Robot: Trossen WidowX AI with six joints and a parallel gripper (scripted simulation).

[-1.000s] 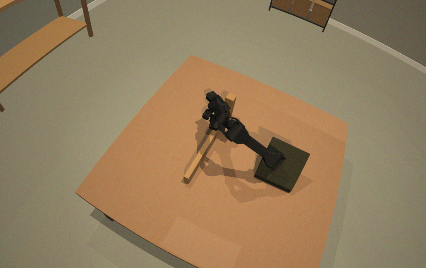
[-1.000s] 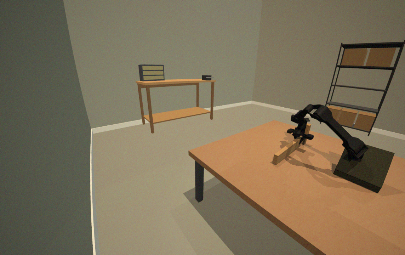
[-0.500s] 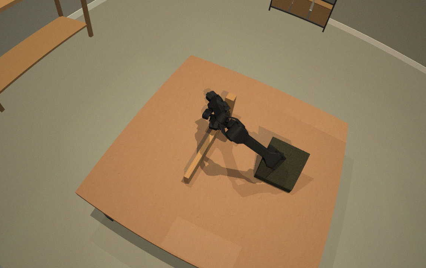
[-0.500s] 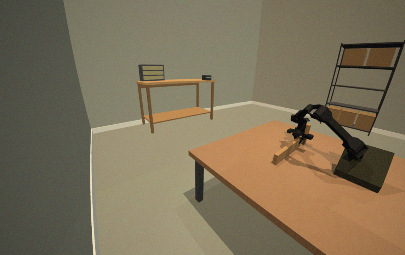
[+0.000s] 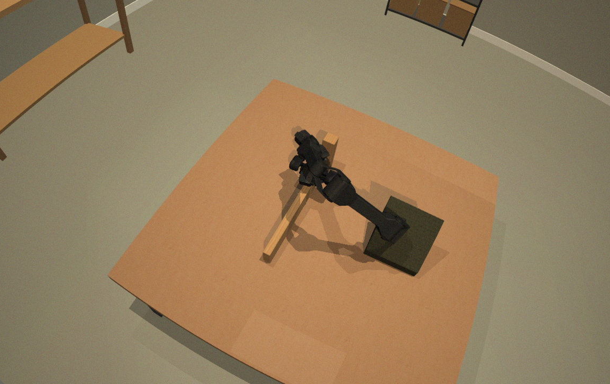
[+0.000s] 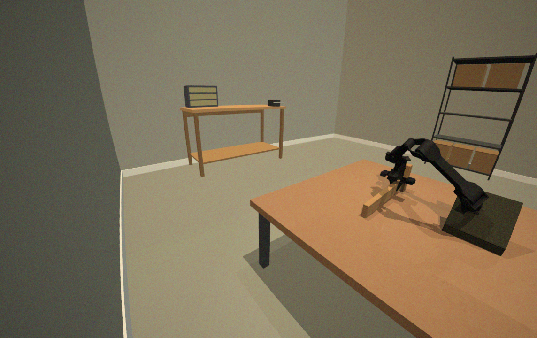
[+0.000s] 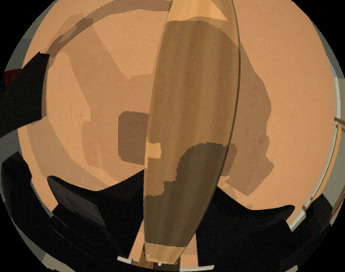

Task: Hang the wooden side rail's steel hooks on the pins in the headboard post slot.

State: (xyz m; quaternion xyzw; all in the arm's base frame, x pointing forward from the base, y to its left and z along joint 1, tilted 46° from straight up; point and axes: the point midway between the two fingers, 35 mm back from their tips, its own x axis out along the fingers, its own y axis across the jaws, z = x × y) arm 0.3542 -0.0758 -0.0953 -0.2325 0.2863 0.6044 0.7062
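My gripper tip is 140 mm to the left of the wooden headboard post, 40 mm below it and 20 mm past it.
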